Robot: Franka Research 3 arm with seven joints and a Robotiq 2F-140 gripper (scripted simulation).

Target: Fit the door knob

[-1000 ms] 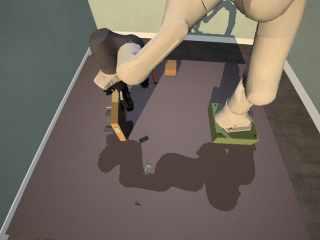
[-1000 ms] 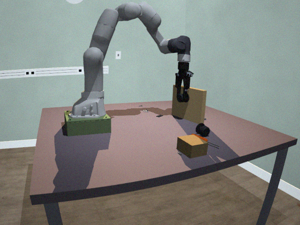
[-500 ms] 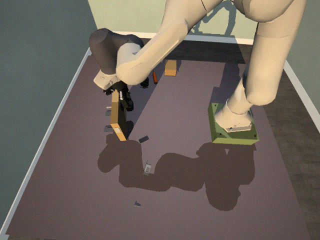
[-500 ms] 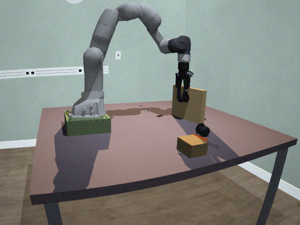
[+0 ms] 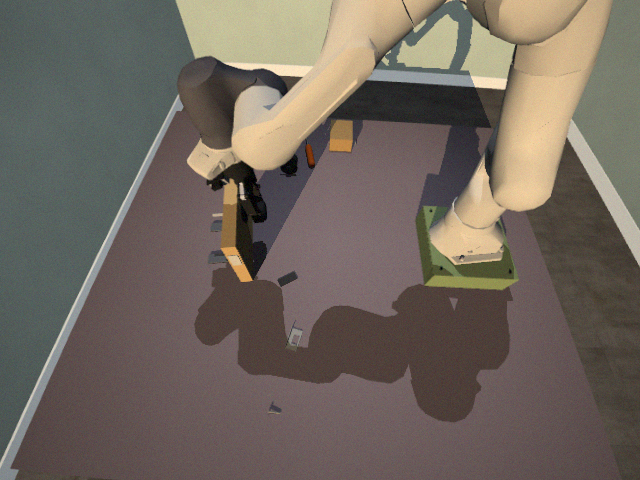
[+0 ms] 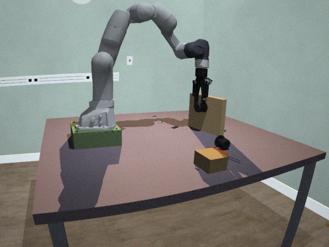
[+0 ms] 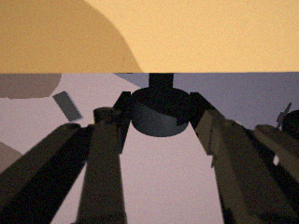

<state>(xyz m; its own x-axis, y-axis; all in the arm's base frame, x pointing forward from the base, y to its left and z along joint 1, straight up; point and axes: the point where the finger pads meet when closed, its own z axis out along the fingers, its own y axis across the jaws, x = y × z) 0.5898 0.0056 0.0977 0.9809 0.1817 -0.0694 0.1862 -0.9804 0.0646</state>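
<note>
Right now my hand is 60 mm short of the wooden door panel, 50 mm above it and 10 mm to the right of it.
</note>
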